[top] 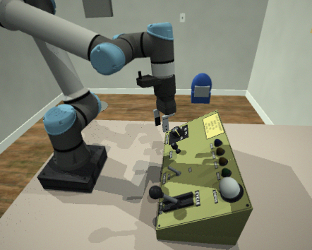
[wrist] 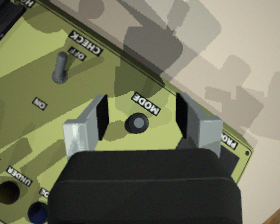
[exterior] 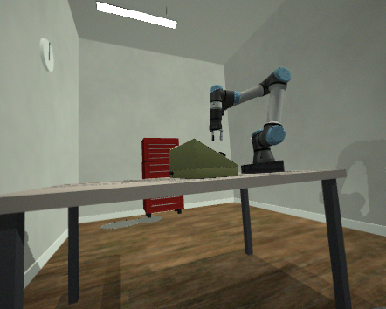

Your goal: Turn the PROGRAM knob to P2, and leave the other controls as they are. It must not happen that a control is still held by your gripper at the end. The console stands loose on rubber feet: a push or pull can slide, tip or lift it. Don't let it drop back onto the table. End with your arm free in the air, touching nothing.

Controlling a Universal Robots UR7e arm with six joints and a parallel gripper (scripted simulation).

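The mode knob is 6 cm ahead of my hand, 1 cm to the left of it and 12 cm below it. Also, from my hand: olive console (9 cm ahead, 5 cm to the right, 15 cm below); then check toggle (5 cm ahead, 11 cm to the right, 13 cm below); then ball-handled lever (3 cm ahead, 23 cm to the right, 12 cm below).
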